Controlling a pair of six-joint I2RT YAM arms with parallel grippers.
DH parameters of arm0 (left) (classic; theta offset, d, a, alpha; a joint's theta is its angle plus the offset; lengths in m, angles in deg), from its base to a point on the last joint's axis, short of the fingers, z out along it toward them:
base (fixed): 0 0 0 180
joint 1: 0 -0.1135 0.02 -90
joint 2: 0 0 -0.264 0
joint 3: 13.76 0 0.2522 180
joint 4: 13.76 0 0.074 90
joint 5: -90 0 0 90
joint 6: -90 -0.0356 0 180
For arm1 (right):
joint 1: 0 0.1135 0.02 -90
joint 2: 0 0 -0.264 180
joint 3: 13.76 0 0.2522 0
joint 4: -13.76 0 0.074 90
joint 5: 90 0 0 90
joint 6: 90 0.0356 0 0
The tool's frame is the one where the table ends.
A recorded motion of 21 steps. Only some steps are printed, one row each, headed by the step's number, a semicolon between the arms.
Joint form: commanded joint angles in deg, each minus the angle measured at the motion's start. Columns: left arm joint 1, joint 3, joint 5, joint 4, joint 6, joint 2; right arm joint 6, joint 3, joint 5, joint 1, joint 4, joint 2.
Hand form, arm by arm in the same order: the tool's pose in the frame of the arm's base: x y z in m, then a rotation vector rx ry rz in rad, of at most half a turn. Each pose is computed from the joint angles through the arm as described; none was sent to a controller.
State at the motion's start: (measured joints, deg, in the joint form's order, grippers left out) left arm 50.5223 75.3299 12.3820 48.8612 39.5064 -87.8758; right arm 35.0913 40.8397 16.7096 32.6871 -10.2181 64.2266
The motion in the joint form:
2: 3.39 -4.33 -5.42 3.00 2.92 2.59; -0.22 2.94 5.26 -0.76 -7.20 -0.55
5: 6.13 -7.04 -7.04 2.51 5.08 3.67; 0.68 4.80 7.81 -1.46 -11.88 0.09
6: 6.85 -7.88 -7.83 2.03 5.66 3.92; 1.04 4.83 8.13 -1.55 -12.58 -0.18
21: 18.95 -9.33 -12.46 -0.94 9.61 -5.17; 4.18 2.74 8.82 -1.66 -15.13 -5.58
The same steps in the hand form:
2: 0.1771 -0.2356 0.2743 0.2406 2.7466 -0.3220; 0.2097 0.1150 0.2583 0.2640 2.1617 0.2396
5: 0.1609 -0.2384 0.2657 0.2680 2.7851 -0.3515; 0.2107 0.1105 0.2603 0.3061 2.1903 0.1576
6: 0.1567 -0.2395 0.2629 0.2766 2.7969 -0.3683; 0.2096 0.1092 0.2606 0.3162 2.1925 0.1500
21: 0.1079 -0.2884 0.2133 0.5286 2.9427 -0.3402; 0.1926 0.0980 0.2644 0.3859 2.1672 0.1766

